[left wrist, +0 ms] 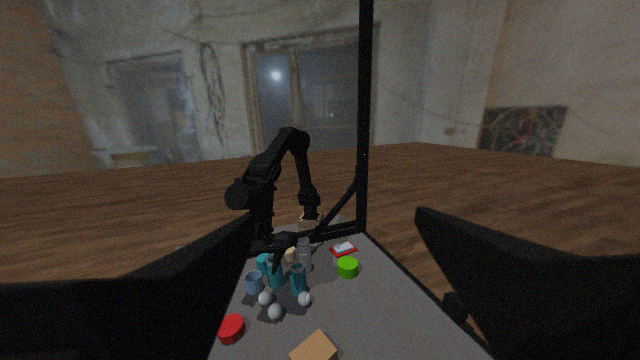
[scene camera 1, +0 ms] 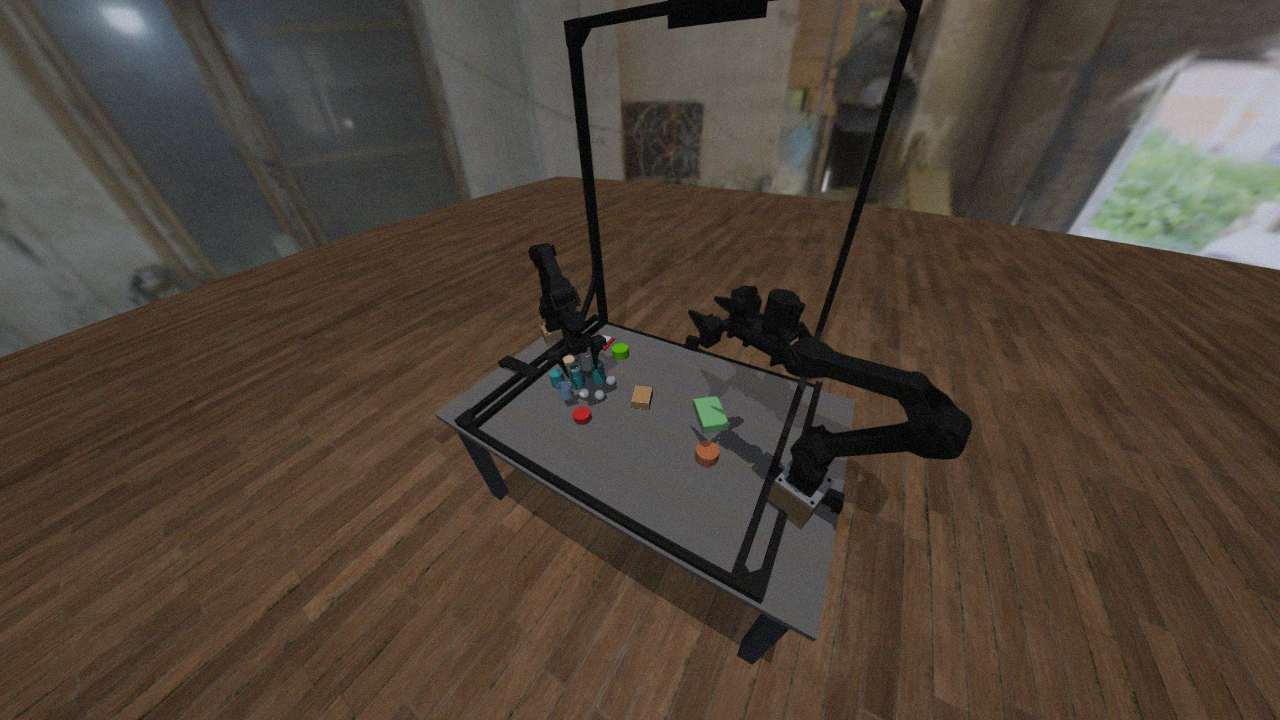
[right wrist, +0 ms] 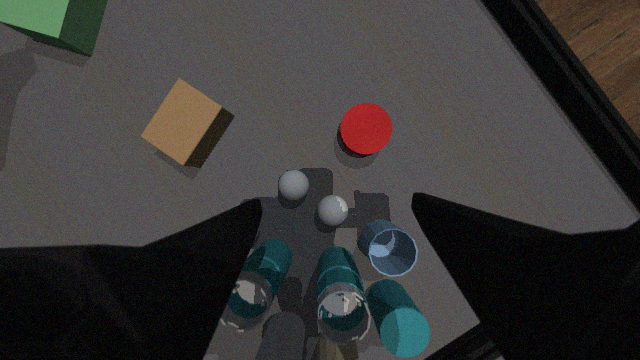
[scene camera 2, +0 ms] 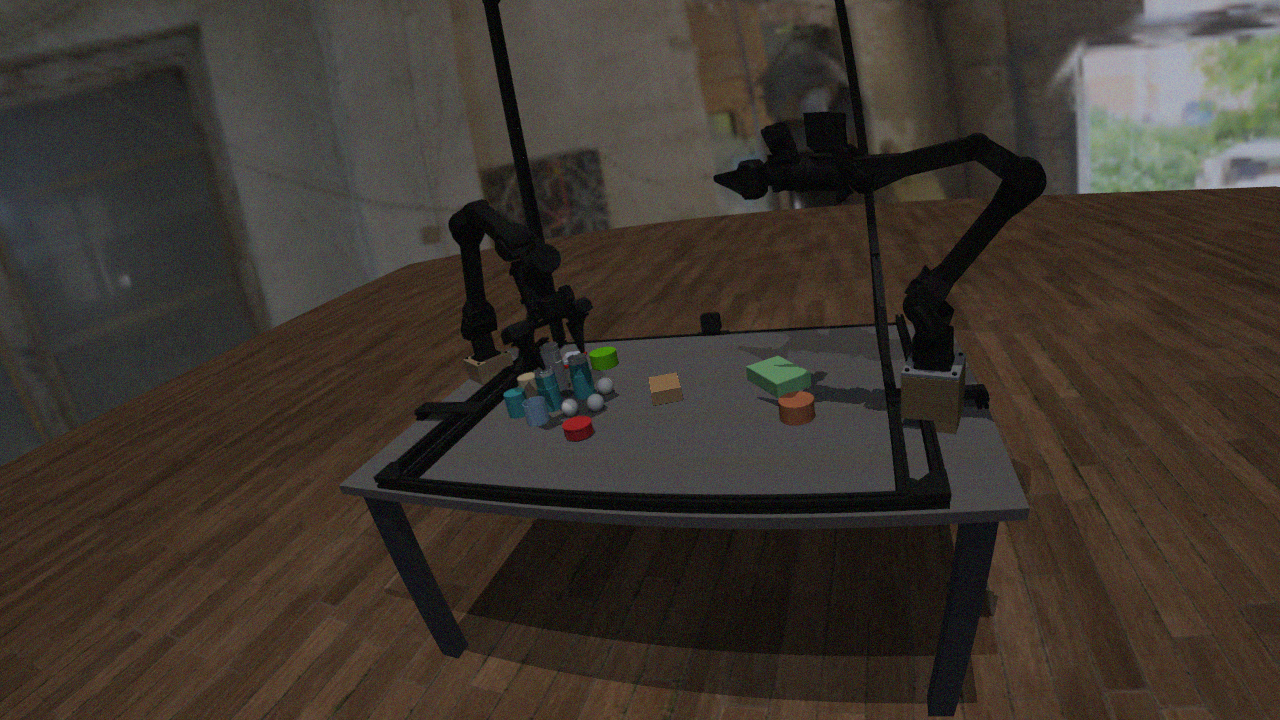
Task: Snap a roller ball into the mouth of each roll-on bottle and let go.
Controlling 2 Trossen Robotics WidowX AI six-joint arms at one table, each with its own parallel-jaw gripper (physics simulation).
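Frame: origin at the left arm's base, x ahead, y left, z up, level; metres.
Where they show: left gripper, fingertip midpoint: [left wrist: 334, 217] [scene camera 1: 702, 304] [scene camera 2: 726, 175]; right gripper, fingertip midpoint: [left wrist: 256, 271] [scene camera 1: 582, 373] [right wrist: 335, 203] [scene camera 2: 563, 361]; left arm's base at its link origin: [scene camera 1: 804, 480] [scene camera 2: 934, 362]; right arm's base at its link origin: [left wrist: 310, 216] [scene camera 1: 553, 326] [scene camera 2: 486, 355].
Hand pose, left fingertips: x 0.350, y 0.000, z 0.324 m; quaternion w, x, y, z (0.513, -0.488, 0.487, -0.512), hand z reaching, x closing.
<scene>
Each offset is from my left fingertips to the top centre of the thing.
Three pale balls @[0.297 m ahead, 0.132 m left, 0.391 m down] [scene camera 1: 599, 394] [scene camera 2: 596, 402] [left wrist: 274, 311] lie loose on the table in front of the bottles; two of them also show in the right wrist view [right wrist: 293, 185] [right wrist: 332, 210]. Two teal bottles @[0.407 m ahead, 0.150 m left, 0.337 m down] [left wrist: 275, 275] @[0.376 m ahead, 0.077 m left, 0.337 m down] [left wrist: 298, 282] [right wrist: 270, 260] [right wrist: 340, 272] with clear mouths stand upright behind the balls. A grey clear bottle @[0.468 m ahead, 0.066 m left, 0.321 m down] [left wrist: 304, 257] [right wrist: 282, 330] stands behind them. My right gripper [right wrist: 335, 203] [scene camera 2: 562, 356] is open and empty, pointing down low over the bottles; its fingers partly hide them. My left gripper [scene camera 1: 703, 309] is open and empty, high above the table's far side.
Beside the bottles stand a blue cup @[0.391 m ahead, 0.211 m left, 0.381 m down] [right wrist: 392, 252], a teal cylinder @[0.465 m ahead, 0.198 m left, 0.376 m down] [right wrist: 405, 332] and a tan cylinder @[0.503 m ahead, 0.121 m left, 0.376 m down] [left wrist: 290, 256]. A red disc @[0.261 m ahead, 0.228 m left, 0.401 m down] [scene camera 2: 577, 428], tan block @[0.192 m ahead, 0.033 m left, 0.397 m down] [scene camera 2: 665, 388], green cylinder @[0.442 m ahead, 0.075 m right, 0.392 m down] [scene camera 2: 604, 359], green block @[0.013 m back, 0.074 m right, 0.397 m down] [scene camera 2: 778, 375] and orange cylinder @[0.107 m back, 0.053 m left, 0.392 m down] [scene camera 2: 795, 408] lie around. A red-rimmed item @[0.555 m ahead, 0.075 m right, 0.413 m down] [left wrist: 343, 249] lies behind.
</scene>
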